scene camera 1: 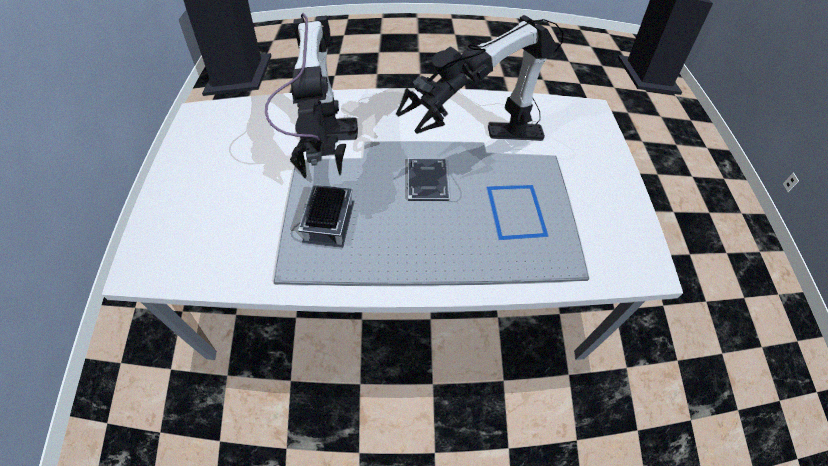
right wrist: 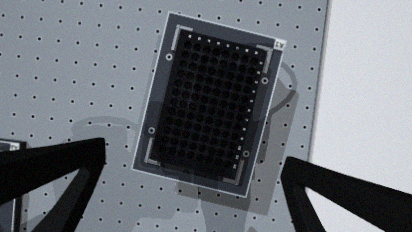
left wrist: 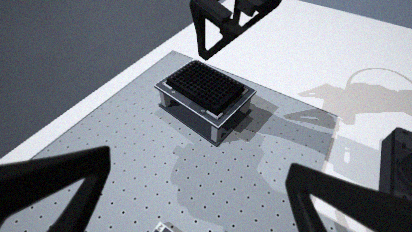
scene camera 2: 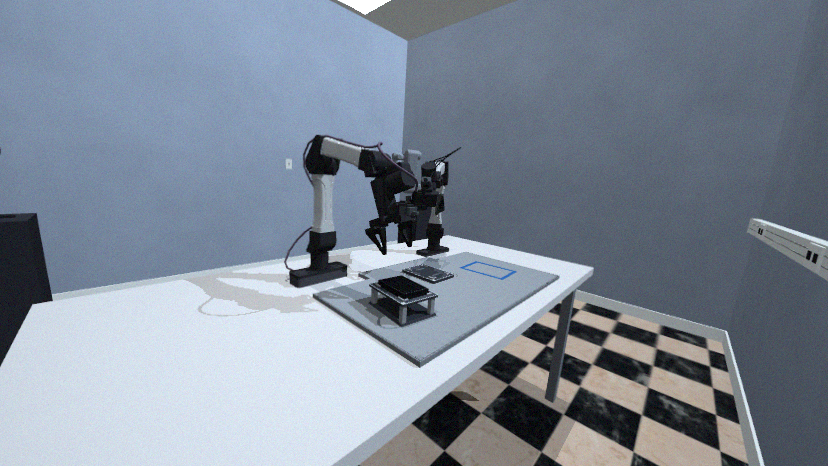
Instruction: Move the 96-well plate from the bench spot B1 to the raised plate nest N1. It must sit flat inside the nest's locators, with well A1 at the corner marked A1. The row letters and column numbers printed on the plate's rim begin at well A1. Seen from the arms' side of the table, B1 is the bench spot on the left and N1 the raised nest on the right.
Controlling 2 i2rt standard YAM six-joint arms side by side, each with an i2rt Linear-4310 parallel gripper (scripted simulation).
A 96-well plate shows in scene camera 1, in the right wrist view (207,125), in the left wrist view and in scene camera 2 (400,286). The same spot on the 96-well plate: (scene camera 1: 324,199) is (left wrist: 216,86).
